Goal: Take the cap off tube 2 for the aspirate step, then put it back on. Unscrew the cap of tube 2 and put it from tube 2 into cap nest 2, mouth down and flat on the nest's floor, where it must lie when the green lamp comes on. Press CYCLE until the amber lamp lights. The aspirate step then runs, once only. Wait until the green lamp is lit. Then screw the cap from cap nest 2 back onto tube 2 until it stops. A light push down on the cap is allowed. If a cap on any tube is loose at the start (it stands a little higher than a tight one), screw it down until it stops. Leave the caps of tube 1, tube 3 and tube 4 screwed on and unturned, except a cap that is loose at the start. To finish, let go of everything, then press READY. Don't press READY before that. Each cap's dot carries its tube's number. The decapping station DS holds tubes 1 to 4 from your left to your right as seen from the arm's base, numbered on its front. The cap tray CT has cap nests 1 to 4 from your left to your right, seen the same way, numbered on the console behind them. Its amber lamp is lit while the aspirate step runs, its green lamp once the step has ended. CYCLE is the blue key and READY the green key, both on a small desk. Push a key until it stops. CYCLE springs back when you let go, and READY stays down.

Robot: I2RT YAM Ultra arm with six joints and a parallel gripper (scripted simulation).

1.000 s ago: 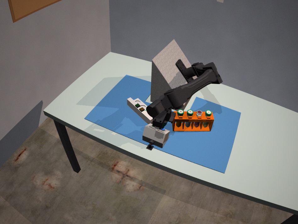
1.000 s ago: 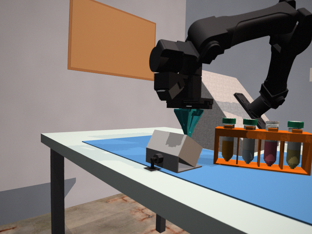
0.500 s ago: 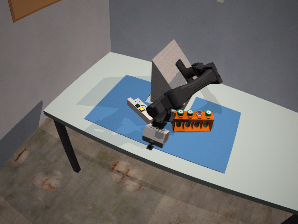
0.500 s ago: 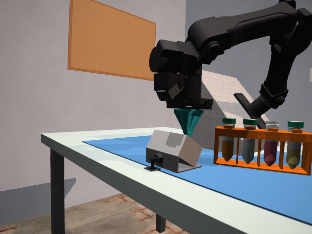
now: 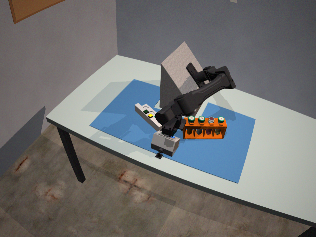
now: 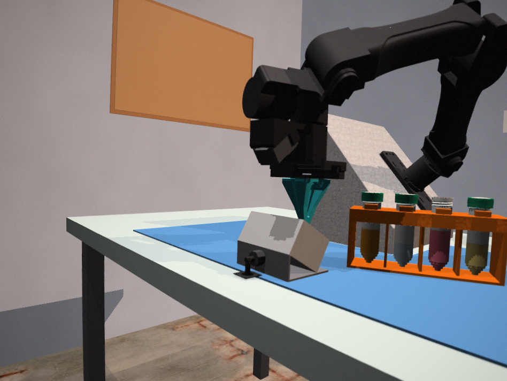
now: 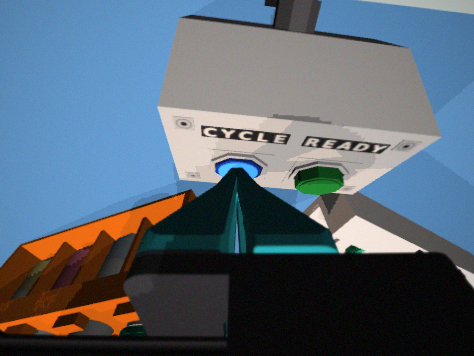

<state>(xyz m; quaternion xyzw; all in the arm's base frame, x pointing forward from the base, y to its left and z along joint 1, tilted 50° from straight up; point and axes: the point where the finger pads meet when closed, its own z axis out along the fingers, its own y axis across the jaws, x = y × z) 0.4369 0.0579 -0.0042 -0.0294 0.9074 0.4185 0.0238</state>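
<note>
The key desk lies 2 cm to the right of my hand, 2 cm below it and 2 cm ahead of it. The rest, counted from my hand: cap 3: 13 cm behind, 10 cm to the left, 4 cm above; then cap 4: 11 cm behind, 5 cm to the left, 4 cm above; then cap 2: 15 cm to the right, 13 cm behind, 6 cm below.
</note>
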